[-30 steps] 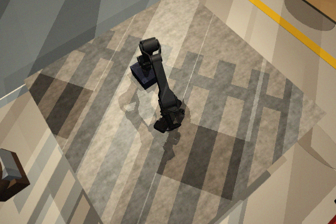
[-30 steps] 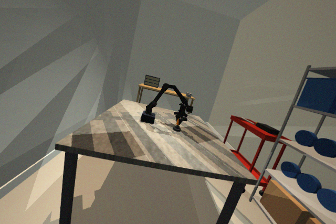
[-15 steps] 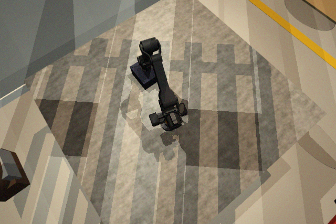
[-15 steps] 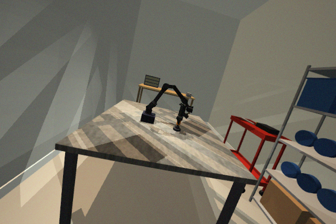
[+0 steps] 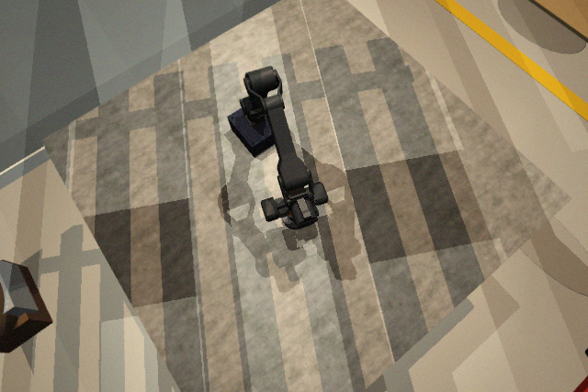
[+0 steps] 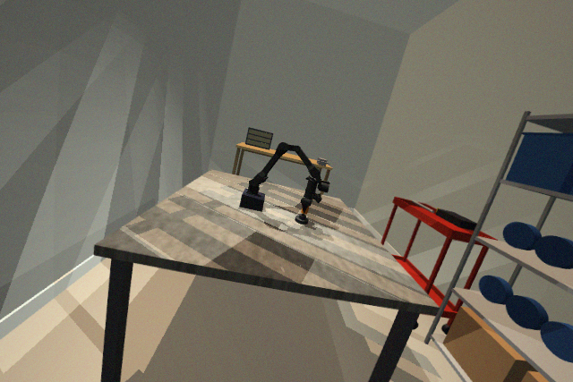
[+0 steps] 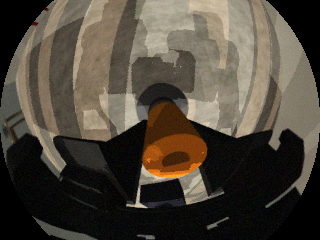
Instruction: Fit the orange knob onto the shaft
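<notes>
Now: gripper tip 2 cm below the orange knob. The rest, counted from my gripper tip: round pedestal (4 cm below).
</notes>
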